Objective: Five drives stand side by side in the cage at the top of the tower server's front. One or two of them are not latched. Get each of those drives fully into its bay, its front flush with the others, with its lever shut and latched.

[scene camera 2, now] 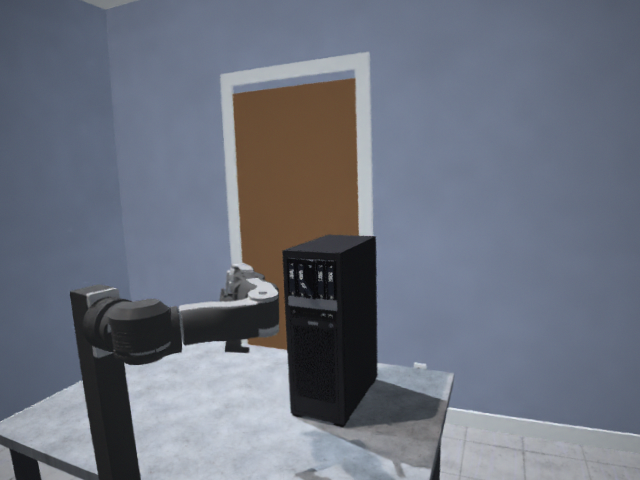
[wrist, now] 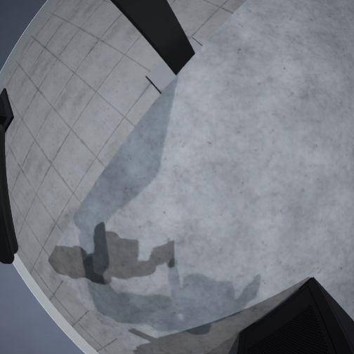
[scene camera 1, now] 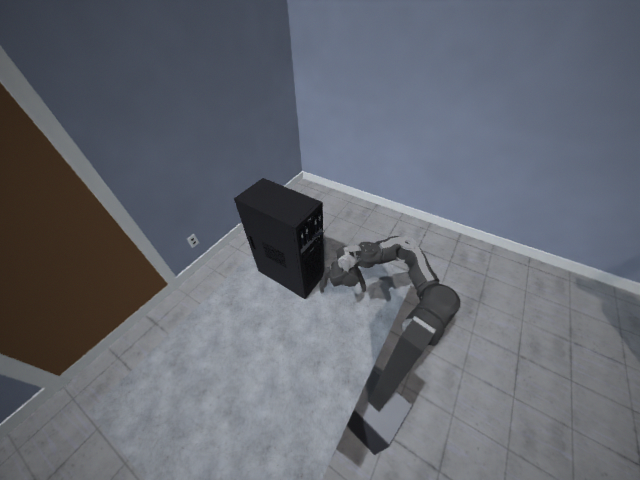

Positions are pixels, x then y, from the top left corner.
Labels:
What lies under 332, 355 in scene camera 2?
A black tower server.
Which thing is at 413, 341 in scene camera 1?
A dark arm post.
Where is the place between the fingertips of my gripper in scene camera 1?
342, 287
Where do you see a black tower server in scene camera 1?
At 271, 214

